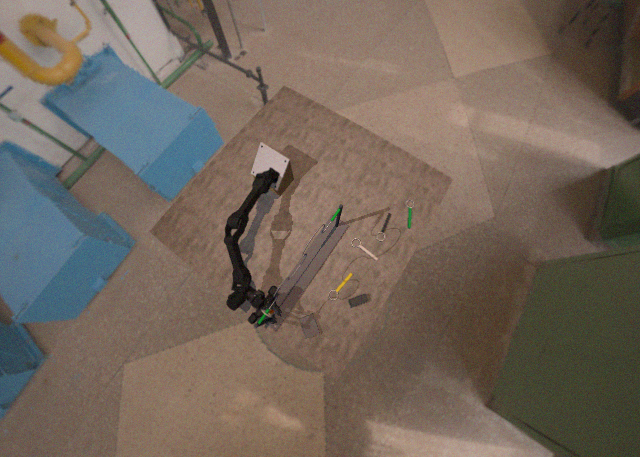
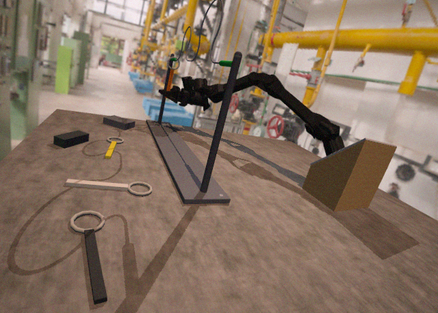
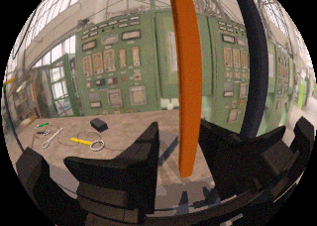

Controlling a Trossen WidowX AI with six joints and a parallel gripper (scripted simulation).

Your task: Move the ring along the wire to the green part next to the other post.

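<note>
The orange-handled ring lies 4 cm behind my gripper tip and 8 cm above it. Round my gripper tip: yellow-handled ring 15 cm ahead, 26 cm to the left, 15 cm below; dark-handled ring 18 cm ahead, 67 cm to the left, 15 cm below; cream-handled ring 13 cm ahead, 51 cm to the left, 15 cm below.
</note>
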